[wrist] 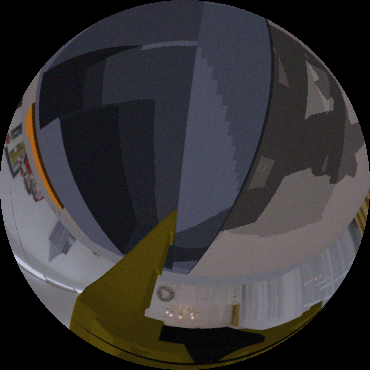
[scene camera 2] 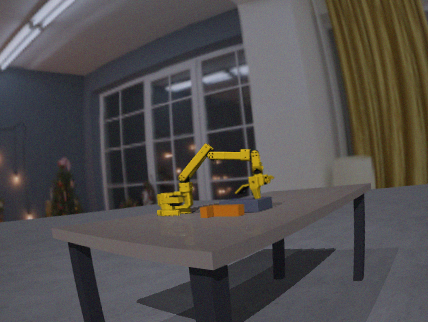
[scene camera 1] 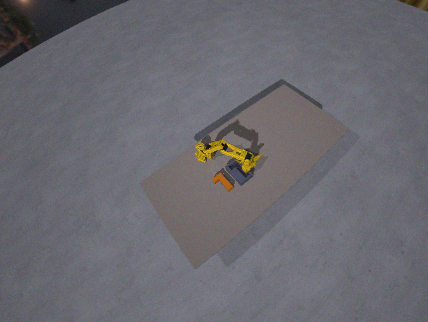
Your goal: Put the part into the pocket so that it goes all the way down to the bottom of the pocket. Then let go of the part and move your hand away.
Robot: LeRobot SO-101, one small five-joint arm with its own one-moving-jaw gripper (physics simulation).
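Frame: origin at the arm's base, x back, y right, z up, level; millimetres.
Where they show: hand, its tool point: [scene camera 1: 246, 172]; arm's base, origin of its link: [scene camera 2: 179, 214] [scene camera 1: 206, 156].
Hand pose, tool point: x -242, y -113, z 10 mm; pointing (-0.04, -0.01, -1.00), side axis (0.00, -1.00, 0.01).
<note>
Each offset is from my tool point to the top centre of the thing. Level surfaces: height alone.
The orange L-shaped part {dy +152, dx +36, dz +20 mm} [scene camera 1: 226, 183] [scene camera 2: 227, 210] lies flat on the table beside the slate-blue pocket block; its edge also shows at the far left of the wrist view [wrist: 34, 145]. The pocket block {dy +33, dx +32, dz +26 mm} [scene camera 1: 233, 174] [scene camera 2: 262, 204] [wrist: 220, 100] sits on the table, and no part shows in its shadowed pocket. My gripper [scene camera 1: 245, 169] [scene camera 2: 247, 195] is fully open and empty, low over the block. In the wrist view the notched fixed jaw [wrist: 135, 267] shows, with the moving jaw swung out of the picture. Whether its tip touches the block cannot be told.
The yellow arm [scene camera 1: 235, 151] [scene camera 2: 227, 155] reaches over the tabletop {dz -10 mm} [scene camera 1: 300, 130] [scene camera 2: 135, 240] from its base [scene camera 1: 201, 151] [scene camera 2: 172, 204] near the table's long edge. The part is on the base-left side of the block in scene camera 1.
</note>
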